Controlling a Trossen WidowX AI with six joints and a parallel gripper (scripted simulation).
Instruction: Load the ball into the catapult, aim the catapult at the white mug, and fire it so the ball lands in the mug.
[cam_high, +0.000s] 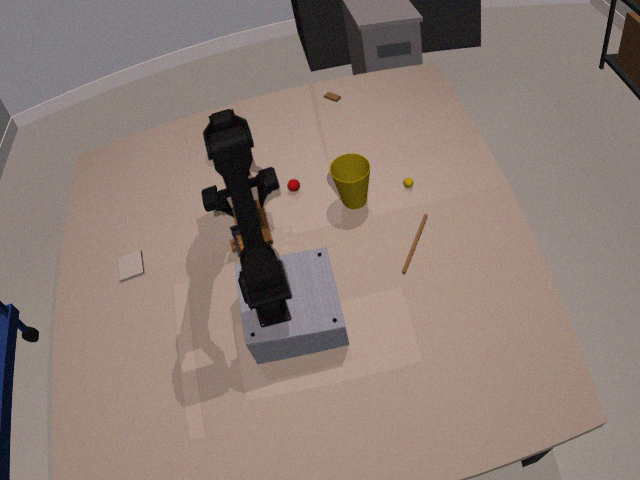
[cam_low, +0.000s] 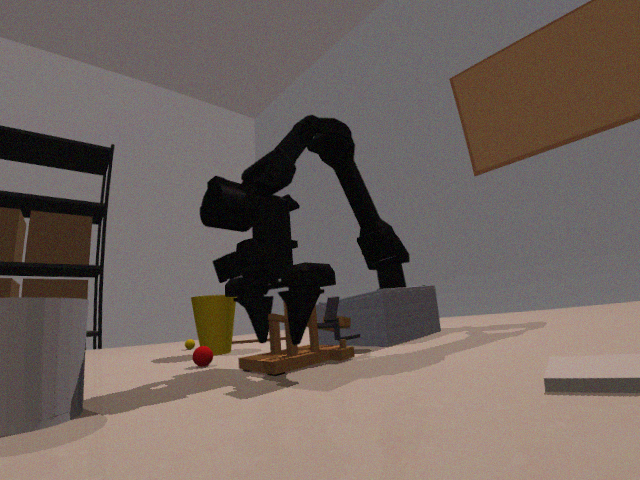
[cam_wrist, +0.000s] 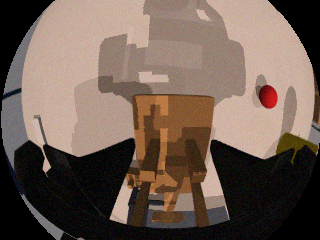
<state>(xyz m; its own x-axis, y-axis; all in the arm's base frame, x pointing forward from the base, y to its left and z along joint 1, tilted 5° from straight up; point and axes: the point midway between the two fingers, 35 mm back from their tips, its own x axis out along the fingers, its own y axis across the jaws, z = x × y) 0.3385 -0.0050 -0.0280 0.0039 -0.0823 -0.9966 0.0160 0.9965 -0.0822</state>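
Now: the red ball 50 mm ahead of my gripper tip, 130 mm to the right of it and 20 mm below it. From my gripper tip the other things lie so: yellow cup (40 mm behind, 260 mm to the right); then white mug (280 mm ahead); then wooden catapult (60 mm behind, 20 mm to the left, 20 mm above).
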